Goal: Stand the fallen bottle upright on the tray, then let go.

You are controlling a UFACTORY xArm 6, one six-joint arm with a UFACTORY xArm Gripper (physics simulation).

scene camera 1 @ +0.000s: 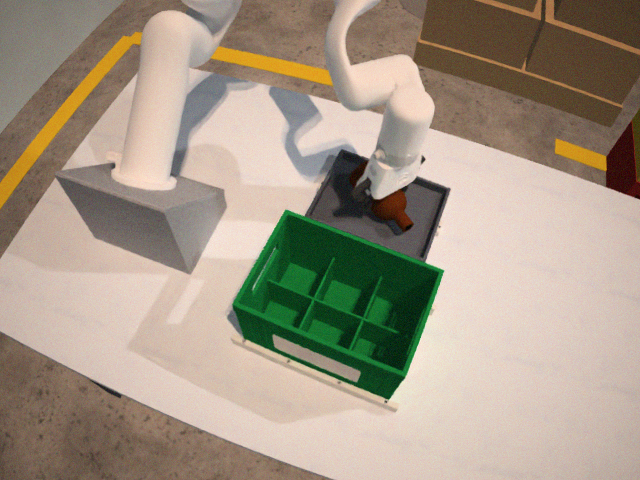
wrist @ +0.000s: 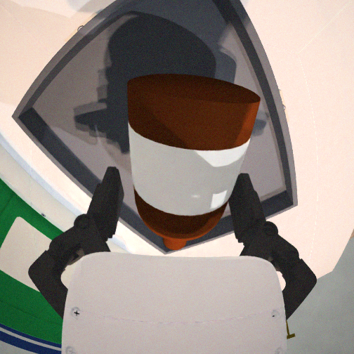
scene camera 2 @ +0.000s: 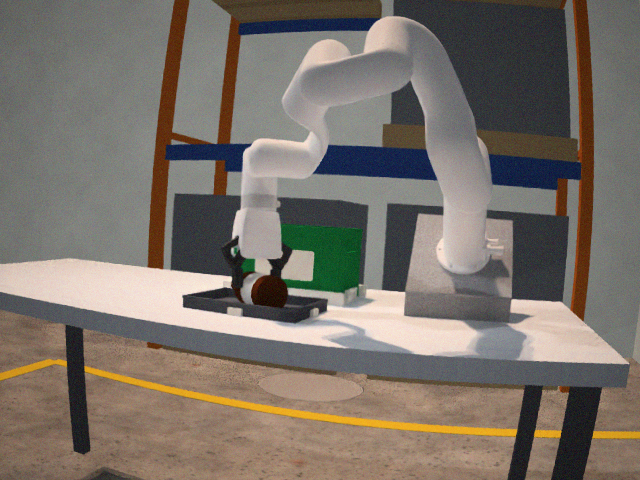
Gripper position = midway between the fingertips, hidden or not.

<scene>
In view: the gripper [scene camera 2: 256, 288] and a brown bottle [scene camera 2: 261, 289].
The brown bottle is seen too in scene camera 1 [scene camera 1: 392, 207] and in the wrist view [wrist: 188, 134]. The gripper also shows in scene camera 1 [scene camera 1: 382, 196] and in the wrist view [wrist: 177, 183].
</scene>
